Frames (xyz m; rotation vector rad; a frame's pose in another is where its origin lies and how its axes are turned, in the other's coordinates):
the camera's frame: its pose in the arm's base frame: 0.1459 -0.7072 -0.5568 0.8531 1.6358 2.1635
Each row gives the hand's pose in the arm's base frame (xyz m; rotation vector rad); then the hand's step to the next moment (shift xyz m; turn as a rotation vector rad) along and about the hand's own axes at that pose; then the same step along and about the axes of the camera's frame.
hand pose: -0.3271 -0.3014 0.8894 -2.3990 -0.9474 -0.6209
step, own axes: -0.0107 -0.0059 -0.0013 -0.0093 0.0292 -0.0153
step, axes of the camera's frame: 0.0068 -0.0039 -0.0095 -0.0273 0.0102 -0.0180
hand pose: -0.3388 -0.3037 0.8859 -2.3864 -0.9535 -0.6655
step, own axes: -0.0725 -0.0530 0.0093 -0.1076 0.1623 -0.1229
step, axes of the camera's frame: 0.0562 -0.0453 -0.0542 -0.1453 0.0629 -0.1672
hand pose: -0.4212 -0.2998 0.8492 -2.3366 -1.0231 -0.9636
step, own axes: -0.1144 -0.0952 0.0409 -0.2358 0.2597 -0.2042
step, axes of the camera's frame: 0.0758 -0.1193 -0.0619 -0.2365 0.0683 -0.3227
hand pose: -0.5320 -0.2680 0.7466 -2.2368 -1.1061 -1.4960
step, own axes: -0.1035 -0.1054 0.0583 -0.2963 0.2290 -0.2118
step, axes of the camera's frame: 0.0354 -0.1543 -0.0125 -0.2282 0.0149 -0.3644
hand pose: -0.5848 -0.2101 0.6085 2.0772 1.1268 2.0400
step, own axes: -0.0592 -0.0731 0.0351 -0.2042 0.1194 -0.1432
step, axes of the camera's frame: -0.0051 -0.0988 0.0173 -0.1338 -0.0186 -0.2413
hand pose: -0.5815 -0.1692 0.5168 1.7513 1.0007 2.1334
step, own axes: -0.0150 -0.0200 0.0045 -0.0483 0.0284 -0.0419
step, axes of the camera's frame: -0.0044 -0.0247 0.0042 -0.0277 -0.0047 -0.0641
